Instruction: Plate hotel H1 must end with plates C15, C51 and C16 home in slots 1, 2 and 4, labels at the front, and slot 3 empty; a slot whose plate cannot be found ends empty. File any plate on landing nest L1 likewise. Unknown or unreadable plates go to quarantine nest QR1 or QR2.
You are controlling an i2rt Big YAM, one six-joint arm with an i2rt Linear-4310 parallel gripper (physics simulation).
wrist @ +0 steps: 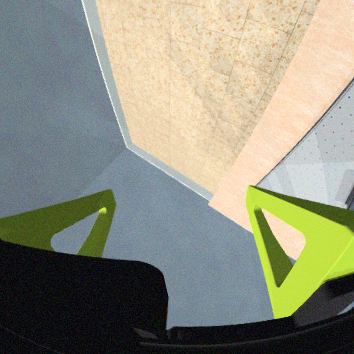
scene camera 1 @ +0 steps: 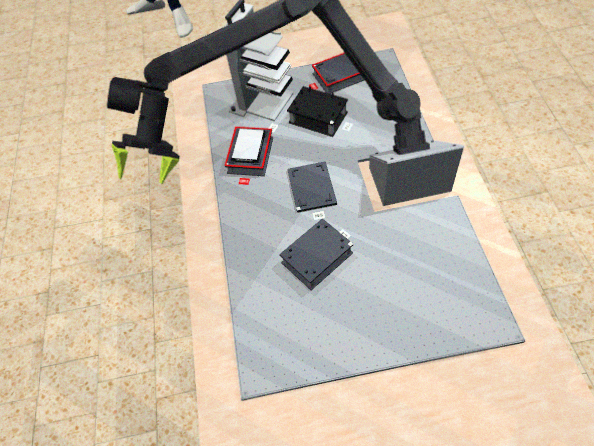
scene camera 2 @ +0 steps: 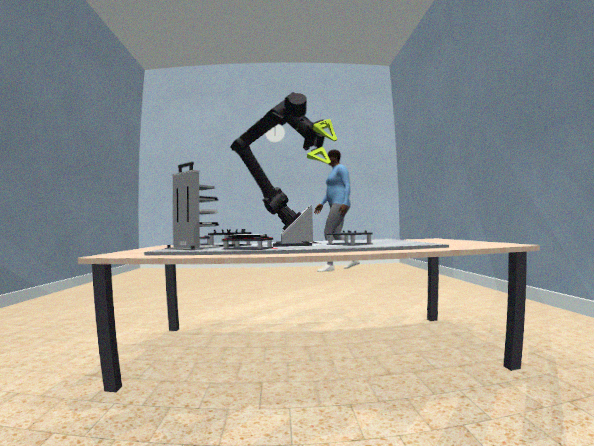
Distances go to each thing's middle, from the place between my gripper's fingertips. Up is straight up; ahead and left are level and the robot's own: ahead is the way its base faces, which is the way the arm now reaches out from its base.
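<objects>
Compared with the flat dark nest (scene camera 1: 311, 185), my hand is far past it, a fair way to the left of it and far above it. There is also the tower back post (scene camera 2: 186, 231), which stands 260 mm behind my hand, 570 mm to the right of it and 160 mm below it.
</objects>
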